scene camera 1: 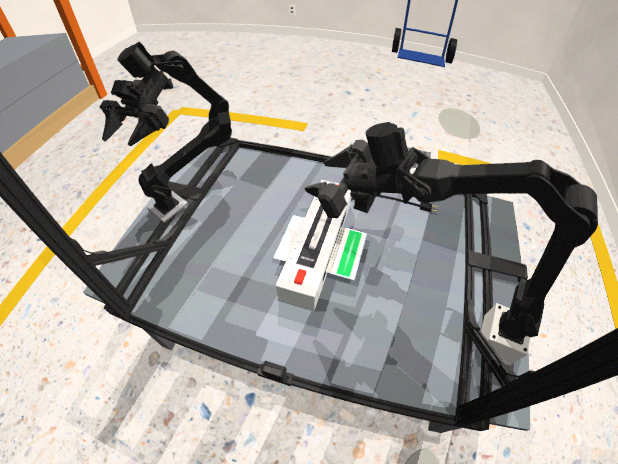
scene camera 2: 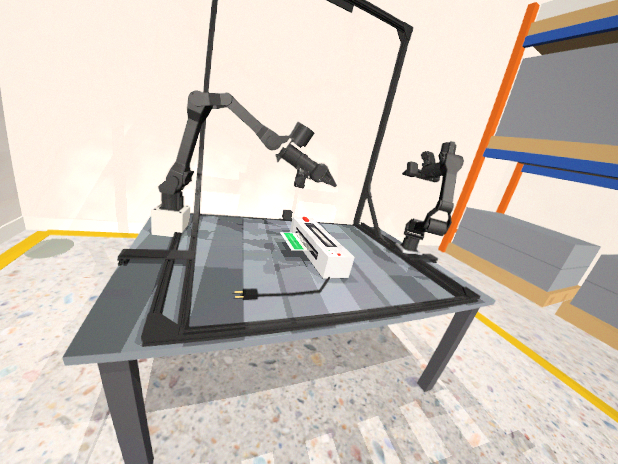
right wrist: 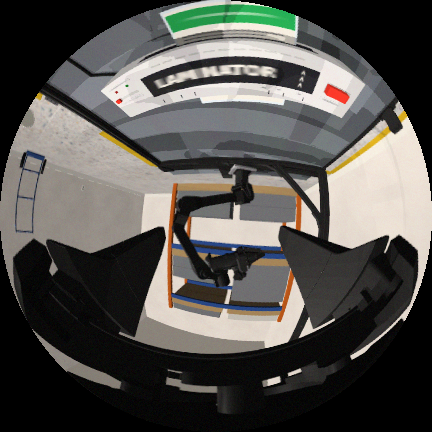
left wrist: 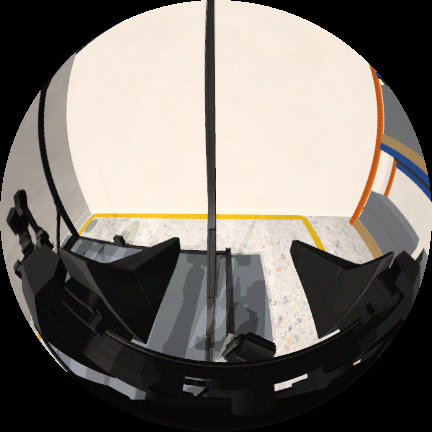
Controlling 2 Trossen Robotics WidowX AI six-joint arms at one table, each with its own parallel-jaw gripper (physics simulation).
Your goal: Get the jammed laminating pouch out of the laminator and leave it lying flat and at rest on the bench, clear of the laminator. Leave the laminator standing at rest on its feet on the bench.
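Where they show: left gripper, fingertip midpoint: (scene camera 1: 116,142) (right wrist: 262,251) (left wrist: 237,245); right gripper, fingertip midpoint: (scene camera 1: 315,176) (scene camera 2: 332,185) (right wrist: 222,232); left arm's base, origin of the base link: (scene camera 1: 166,204) (scene camera 2: 408,248) (right wrist: 241,171) (left wrist: 239,352); right arm's base, origin of the base link: (scene camera 1: 512,328) (scene camera 2: 171,207) (left wrist: 50,248).
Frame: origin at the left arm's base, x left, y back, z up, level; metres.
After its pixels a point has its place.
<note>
The white laminator (scene camera 1: 297,292) @[x 0.005, y -0.540, z 0.049 m] (scene camera 2: 334,266) @[x 0.361, y -0.423, z 0.018 m] (right wrist: 325,104) @[x 0.031, y -0.488, z 0.052 m] stands upright on the bench (scene camera 1: 225,320) @[x -0.140, y -0.423, z -0.028 m] (scene camera 2: 215,310) @[x 0.589, y -0.714, z -0.028 m]. The pouch (scene camera 1: 350,254) @[x 0.191, y -0.567, z 0.012 m] (scene camera 2: 293,241) @[x 0.203, y -0.560, z 0.012 m] (right wrist: 230,20), green with a white border, sticks out of its slot side; its inner part is hidden in the laminator. A white sheet-like piece (scene camera 1: 284,243) @[x 0.113, y -0.406, z 0.011 m] shows on the opposite side; I cannot tell whether it is pouch or tray. My right gripper (scene camera 1: 316,176) @[x 0.172, y -0.460, z 0.241 m] (scene camera 2: 335,185) @[x 0.172, y -0.460, z 0.241 m] (right wrist: 222,232) @[x 0.172, y -0.460, z 0.241 m] is open and empty, above the laminator's far end in scene camera 1. My left gripper (scene camera 1: 117,142) @[x -0.079, y -0.080, z 0.329 m] (left wrist: 237,245) @[x -0.079, y -0.080, z 0.329 m] is open and empty, raised far from the laminator.
A black power cord with a plug (scene camera 1: 427,206) @[x 0.513, y -0.656, z -0.014 m] (scene camera 2: 250,294) @[x 0.528, y -0.649, z -0.014 m] runs from the laminator's end along the bench. Black frame rails (scene camera 1: 200,345) @[x -0.231, y -0.419, z -0.033 m] (scene camera 2: 300,322) @[x 0.606, y -0.523, z -0.008 m] border the bench, with upright posts (scene camera 2: 387,120) @[x -0.291, y -0.188, z 0.571 m] (left wrist: 211,150) @[x -0.288, y -0.191, z 0.346 m] at its edge. A shelf rack (scene camera 2: 505,90) stands beyond the bench.
</note>
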